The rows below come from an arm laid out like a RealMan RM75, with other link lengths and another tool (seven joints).
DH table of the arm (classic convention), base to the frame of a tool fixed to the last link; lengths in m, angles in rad. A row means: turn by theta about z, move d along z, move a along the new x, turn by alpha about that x. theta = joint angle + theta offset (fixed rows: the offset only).
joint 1: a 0  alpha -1.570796  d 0.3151  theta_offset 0
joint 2: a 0  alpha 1.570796  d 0  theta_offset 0
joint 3: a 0  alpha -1.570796  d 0.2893  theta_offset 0
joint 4: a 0  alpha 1.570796  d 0  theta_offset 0
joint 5: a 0  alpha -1.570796  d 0.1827  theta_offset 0
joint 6: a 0  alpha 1.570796  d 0  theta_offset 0
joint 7: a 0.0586  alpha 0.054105  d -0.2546  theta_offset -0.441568
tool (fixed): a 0  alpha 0  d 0.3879  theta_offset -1.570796
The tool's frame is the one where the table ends.
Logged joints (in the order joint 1, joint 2, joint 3, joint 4, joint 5, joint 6, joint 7), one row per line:
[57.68, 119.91, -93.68, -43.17, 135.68, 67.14, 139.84]
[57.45, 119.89, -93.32, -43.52, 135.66, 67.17, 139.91]
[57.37, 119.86, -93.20, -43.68, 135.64, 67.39, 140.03]
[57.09, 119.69, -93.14, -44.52, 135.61, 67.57, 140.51]
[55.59, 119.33, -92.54, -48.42, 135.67, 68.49, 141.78]
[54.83, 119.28, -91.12, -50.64, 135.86, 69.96, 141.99]
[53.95, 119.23, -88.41, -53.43, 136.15, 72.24, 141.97]
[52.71, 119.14, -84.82, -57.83, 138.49, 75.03, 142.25]
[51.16, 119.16, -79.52, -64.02, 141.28, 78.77, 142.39]
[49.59, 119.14, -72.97, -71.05, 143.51, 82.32, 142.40]
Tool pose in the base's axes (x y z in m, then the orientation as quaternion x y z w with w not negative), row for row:
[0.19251, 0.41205, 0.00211, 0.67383, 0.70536, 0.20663, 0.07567]
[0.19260, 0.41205, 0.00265, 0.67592, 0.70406, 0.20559, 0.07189]
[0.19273, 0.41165, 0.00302, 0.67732, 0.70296, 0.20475, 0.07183]
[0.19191, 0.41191, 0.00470, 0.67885, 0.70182, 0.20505, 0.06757]
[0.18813, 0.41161, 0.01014, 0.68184, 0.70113, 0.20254, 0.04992]
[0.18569, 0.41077, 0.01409, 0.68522, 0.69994, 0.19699, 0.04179]
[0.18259, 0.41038, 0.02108, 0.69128, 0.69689, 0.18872, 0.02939]
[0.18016, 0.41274, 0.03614, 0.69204, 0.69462, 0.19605, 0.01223]
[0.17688, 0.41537, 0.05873, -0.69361, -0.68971, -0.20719, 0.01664]
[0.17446, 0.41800, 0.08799, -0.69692, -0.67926, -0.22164, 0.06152]
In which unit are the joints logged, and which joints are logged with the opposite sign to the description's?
The joints are logged in degrees. Opposite sign: joint 5, joint 6.
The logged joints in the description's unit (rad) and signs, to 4 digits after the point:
[1.0067, 2.0928, -1.6350, -0.7535, -2.3681, -1.1718, 2.4407]
[1.0027, 2.0925, -1.6287, -0.7596, -2.3677, -1.1723, 2.4419]
[1.0013, 2.0920, -1.6266, -0.7624, -2.3674, -1.1762, 2.4440]
[0.9964, 2.0890, -1.6256, -0.7770, -2.3668, -1.1793, 2.4524]
[0.9702, 2.0827, -1.6151, -0.8451, -2.3679, -1.1954, 2.4745]
[0.9570, 2.0818, -1.5903, -0.8838, -2.3712, -1.2210, 2.4782]
[0.9416, 2.0810, -1.5430, -0.9325, -2.3763, -1.2608, 2.4778]
[0.9200, 2.0794, -1.4804, -1.0093, -2.4171, -1.3095, 2.4827]
[0.8929, 2.0797, -1.3879, -1.1174, -2.4658, -1.3748, 2.4852]
[0.8655, 2.0794, -1.2736, -1.2401, -2.5047, -1.4368, 2.4853]

